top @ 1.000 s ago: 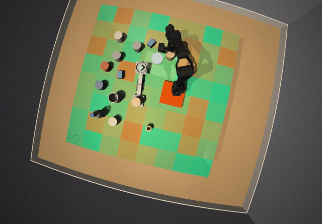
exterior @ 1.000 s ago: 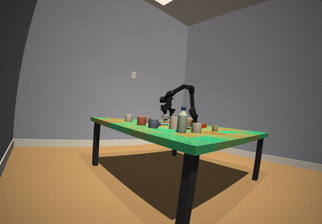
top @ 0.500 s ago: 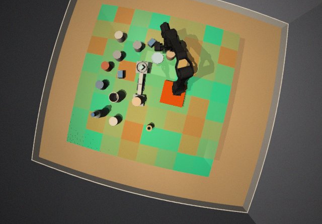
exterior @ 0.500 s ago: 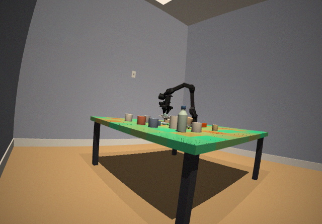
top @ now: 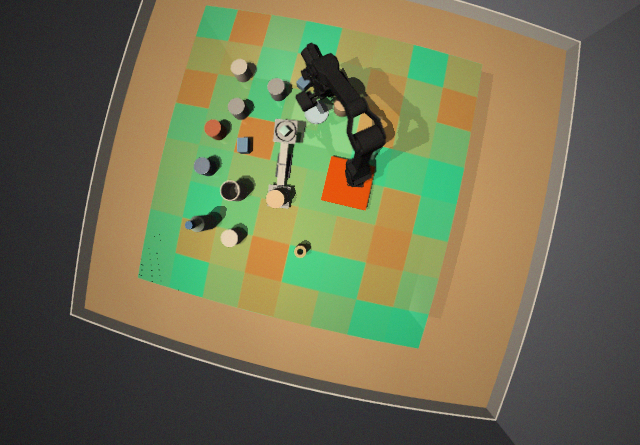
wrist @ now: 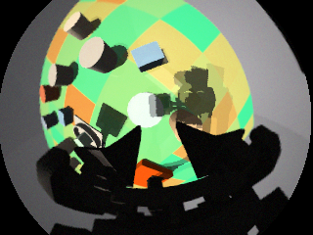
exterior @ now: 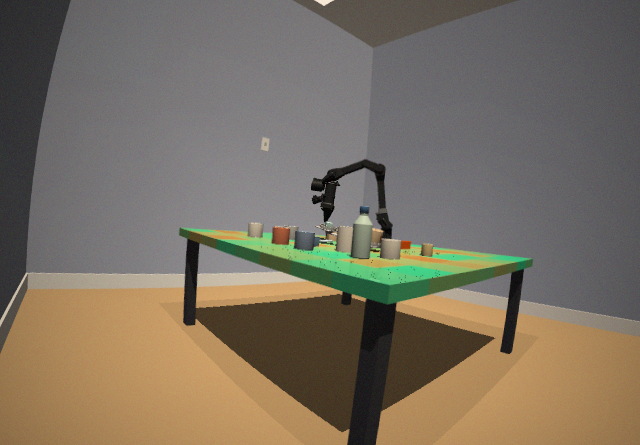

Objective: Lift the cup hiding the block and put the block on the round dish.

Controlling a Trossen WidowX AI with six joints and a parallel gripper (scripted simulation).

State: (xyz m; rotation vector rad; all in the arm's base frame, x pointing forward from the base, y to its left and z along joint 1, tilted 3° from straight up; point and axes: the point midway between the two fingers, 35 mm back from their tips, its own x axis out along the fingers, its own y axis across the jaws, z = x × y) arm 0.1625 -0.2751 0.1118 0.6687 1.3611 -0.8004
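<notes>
The round dish lies 100 mm below my gripper tip, 20 mm to the left of it and 20 mm ahead of it. Round my gripper tip: tan cup (80 mm behind, 60 mm below, 30 mm to the right); then balance (250 mm to the left, 140 mm ahead, 60 mm below); then white beam (250 mm to the left, 140 mm ahead, 80 mm below).
</notes>
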